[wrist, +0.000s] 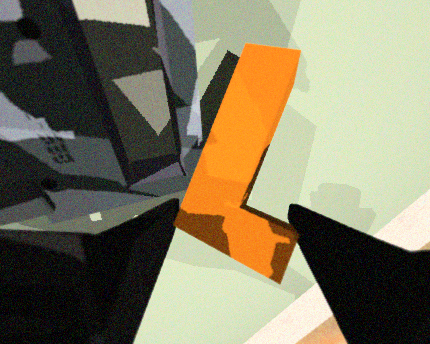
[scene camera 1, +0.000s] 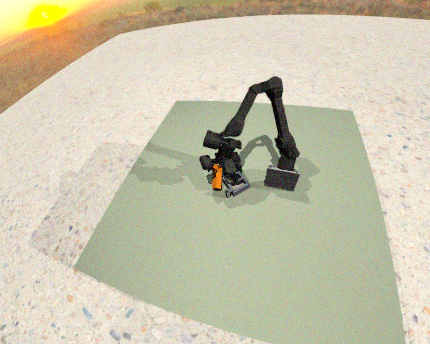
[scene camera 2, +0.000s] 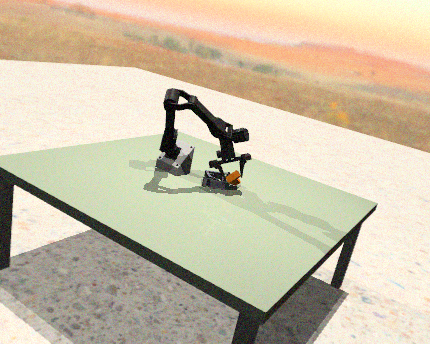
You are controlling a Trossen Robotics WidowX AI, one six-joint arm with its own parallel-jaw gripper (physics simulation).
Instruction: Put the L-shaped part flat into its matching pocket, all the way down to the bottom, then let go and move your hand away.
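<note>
The orange L-shaped part [scene camera 1: 217, 178] [scene camera 2: 233, 177] [wrist: 235, 140] is outside the grey fixture, close beside its edge. It looks tilted in the scene camera 2 view. My gripper [scene camera 2: 230, 174] [wrist: 233, 207] points down and is shut on the part, with one black finger at each end of its short leg in the wrist view. The grey and dark fixture [scene camera 1: 242, 188] [scene camera 2: 206, 183] [wrist: 90, 161] stands beside the part, at the left in the wrist view. Its matching pocket cannot be made out clearly. The arm hides some of the fixture in the scene camera 1 view.
The arm's base [scene camera 1: 282, 178] [scene camera 2: 176, 160] stands near the fixture, on the right in scene camera 1 and behind it to the left in scene camera 2. All stand on the green table top [scene camera 1: 225, 260] [scene camera 2: 165, 225]. A table edge shows at the lower right of the wrist view.
</note>
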